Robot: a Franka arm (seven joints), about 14 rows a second.
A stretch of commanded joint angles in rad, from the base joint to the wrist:
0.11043, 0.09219, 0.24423, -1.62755, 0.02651, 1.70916, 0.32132
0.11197, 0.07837, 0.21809, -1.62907, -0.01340, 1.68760, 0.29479
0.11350, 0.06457, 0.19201, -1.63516, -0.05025, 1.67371, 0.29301
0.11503, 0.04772, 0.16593, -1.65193, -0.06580, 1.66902, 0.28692
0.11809, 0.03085, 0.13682, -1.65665, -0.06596, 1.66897, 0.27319
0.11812, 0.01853, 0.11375, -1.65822, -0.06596, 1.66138, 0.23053
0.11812, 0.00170, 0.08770, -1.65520, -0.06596, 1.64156, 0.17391
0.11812, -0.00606, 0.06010, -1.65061, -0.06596, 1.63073, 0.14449
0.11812, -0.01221, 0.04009, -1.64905, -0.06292, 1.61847, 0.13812
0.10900, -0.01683, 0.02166, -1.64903, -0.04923, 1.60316, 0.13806
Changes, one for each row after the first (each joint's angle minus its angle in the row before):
0.00154, -0.01382, -0.02614, -0.00152, -0.03991, -0.02156, -0.02653
0.00153, -0.01380, -0.02608, -0.00609, -0.03685, -0.01389, -0.00178
0.00153, -0.01685, -0.02608, -0.01677, -0.01555, -0.00469, -0.00609
0.00306, -0.01687, -0.02911, -0.00472, -0.00016, -0.00005, -0.01373
0.00003, -0.01232, -0.02307, -0.00157, 0.00000, -0.00759, -0.04266
0.00000, -0.01683, -0.02605, 0.00302, 0.00000, -0.01982, -0.05662
0.00000, -0.00776, -0.02760, 0.00459, 0.00000, -0.01083, -0.02942
0.00000, -0.00615, -0.02001, 0.00156, 0.00304, -0.01226, -0.00637
-0.00912, -0.00462, -0.01843, 0.00002, 0.01369, -0.01531, -0.00006

